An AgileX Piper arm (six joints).
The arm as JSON. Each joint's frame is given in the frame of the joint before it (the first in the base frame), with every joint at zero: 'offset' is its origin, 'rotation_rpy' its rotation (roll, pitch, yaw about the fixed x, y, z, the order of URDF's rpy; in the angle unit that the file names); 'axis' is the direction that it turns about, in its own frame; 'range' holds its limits. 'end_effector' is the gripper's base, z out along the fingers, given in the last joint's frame.
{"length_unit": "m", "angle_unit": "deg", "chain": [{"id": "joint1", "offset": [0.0, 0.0, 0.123], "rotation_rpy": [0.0, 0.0, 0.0], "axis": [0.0, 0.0, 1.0], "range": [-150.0, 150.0]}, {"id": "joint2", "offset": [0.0, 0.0, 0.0], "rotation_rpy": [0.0, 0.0, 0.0], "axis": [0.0, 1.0, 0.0], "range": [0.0, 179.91]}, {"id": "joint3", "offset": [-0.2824, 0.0, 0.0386], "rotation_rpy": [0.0, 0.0, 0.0], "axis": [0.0, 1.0, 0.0], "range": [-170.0, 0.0]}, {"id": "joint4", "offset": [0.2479, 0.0, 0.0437], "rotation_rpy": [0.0, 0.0, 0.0], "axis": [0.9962, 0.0, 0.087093], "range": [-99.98, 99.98]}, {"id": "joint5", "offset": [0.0, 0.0, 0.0], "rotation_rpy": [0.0, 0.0, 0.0], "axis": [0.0, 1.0, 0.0], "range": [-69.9, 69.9]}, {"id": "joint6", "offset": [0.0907, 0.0, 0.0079], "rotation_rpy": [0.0, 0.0, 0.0], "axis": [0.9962, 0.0, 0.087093], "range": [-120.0, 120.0]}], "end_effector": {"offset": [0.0, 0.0, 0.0], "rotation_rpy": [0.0, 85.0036, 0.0]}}
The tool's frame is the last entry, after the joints.
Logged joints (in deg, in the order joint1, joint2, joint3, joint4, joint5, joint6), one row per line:
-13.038 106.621 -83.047 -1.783 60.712 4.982
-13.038 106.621 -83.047 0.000 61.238 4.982
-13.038 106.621 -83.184 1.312 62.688 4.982
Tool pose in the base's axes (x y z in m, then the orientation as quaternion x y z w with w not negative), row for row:
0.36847 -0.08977 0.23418 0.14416 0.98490 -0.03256 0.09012
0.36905 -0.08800 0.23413 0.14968 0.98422 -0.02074 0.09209
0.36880 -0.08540 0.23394 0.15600 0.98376 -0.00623 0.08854
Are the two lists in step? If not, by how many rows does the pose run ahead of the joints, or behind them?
The pose runs 1 row behind the joints: the pose in row i belongs to the joints in row i - 1.
